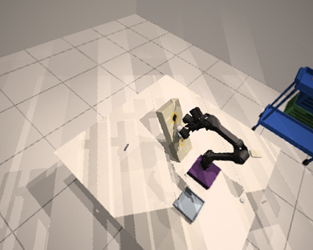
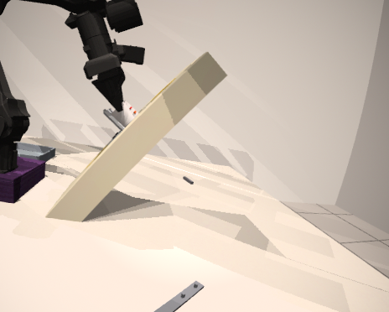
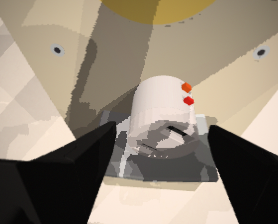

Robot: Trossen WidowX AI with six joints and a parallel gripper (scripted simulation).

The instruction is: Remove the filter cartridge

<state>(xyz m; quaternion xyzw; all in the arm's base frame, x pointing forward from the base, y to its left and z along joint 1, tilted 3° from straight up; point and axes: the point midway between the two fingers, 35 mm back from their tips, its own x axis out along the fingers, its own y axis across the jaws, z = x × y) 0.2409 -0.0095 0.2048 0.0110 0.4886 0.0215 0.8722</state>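
Right now the round filter cartridge is right at my gripper tip. Also, from my gripper tip: grey tray: 330 mm behind, 280 mm to the left, 210 mm below.
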